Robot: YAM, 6 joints.
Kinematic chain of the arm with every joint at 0, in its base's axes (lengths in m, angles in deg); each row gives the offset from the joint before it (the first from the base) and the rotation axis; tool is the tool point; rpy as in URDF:
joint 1: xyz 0 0 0.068 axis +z
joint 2: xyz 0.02 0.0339 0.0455 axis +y
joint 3: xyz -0.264 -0.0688 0 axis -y
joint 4: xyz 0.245 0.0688 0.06 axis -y
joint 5: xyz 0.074 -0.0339 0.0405 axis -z
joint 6: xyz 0.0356 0 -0.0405 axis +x
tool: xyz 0 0 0 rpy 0 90 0
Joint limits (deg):
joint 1: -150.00..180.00
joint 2: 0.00..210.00
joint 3: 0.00..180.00
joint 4: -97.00..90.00
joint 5: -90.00..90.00
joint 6: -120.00..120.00
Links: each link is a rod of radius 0.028 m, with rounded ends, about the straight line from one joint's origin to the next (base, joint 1, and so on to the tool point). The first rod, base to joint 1, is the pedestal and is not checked.
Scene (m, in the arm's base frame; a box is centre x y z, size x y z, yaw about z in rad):
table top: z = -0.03
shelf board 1: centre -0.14 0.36 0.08 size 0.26 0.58 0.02 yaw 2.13
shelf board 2: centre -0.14 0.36 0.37 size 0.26 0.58 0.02 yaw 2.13
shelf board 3: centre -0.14 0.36 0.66 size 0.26 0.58 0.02 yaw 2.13
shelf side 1: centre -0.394 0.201 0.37 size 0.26 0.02 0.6 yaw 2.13
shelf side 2: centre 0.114 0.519 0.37 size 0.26 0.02 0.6 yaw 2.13
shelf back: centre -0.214 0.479 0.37 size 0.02 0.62 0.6 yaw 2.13
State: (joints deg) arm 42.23 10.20 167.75 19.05 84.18 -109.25
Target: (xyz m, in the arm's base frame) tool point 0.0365 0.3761 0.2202
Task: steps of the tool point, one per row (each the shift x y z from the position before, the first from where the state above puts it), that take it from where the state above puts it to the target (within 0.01 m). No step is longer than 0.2 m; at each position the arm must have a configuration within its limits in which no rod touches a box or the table.
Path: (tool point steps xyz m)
1: 0.0570 0.0147 0.1564
2: 0.0862 0.0552 0.1301
3: 0.1009 0.0905 0.0887
4: 0.1004 0.1140 0.0379
5: 0.0861 0.1214 -0.0146
6: 0.0622 0.1111 -0.0614
7: 0.0341 0.0848 -0.0957
8: 0.0073 0.0468 -0.1129
9: -0.0137 0.0038 -0.1113
10: -0.0330 0.0738 0.0048
11: -0.0552 0.0671 -0.0048

